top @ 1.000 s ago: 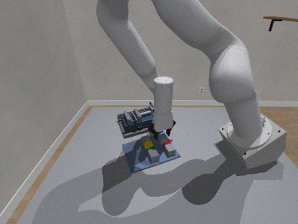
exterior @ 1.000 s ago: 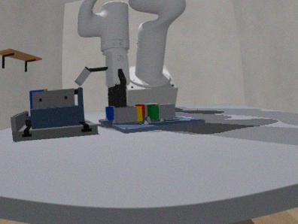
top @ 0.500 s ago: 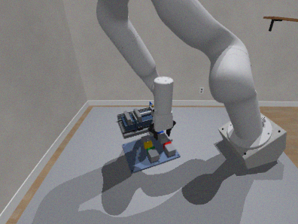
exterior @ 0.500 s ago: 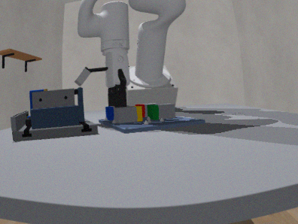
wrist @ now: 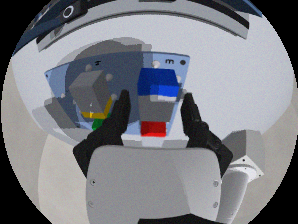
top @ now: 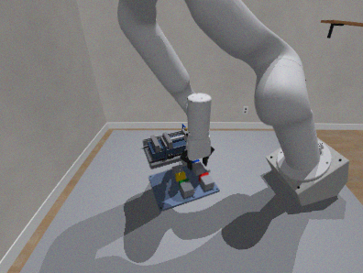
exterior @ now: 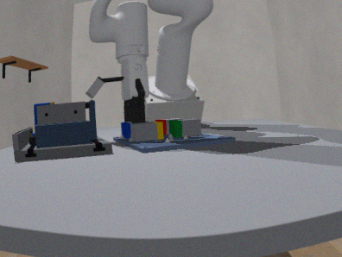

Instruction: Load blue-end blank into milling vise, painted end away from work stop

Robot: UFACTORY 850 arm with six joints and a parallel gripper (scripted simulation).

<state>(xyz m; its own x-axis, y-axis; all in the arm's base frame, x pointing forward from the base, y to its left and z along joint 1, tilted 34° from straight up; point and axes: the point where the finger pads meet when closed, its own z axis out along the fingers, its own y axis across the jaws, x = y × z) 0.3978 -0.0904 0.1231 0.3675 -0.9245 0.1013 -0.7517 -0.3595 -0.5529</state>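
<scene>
Now: hand 4 cm past the red-ended blank, 8 cm to the right of it and 2 cm above it. Round my hand: green-ended blank 4 cm ahead, 12 cm to the left, 2 cm below; yellow-ended blank 8 cm ahead, 4 cm to the left, 2 cm below; plate 6 cm ahead, 8 cm to the left, 4 cm below.
</scene>
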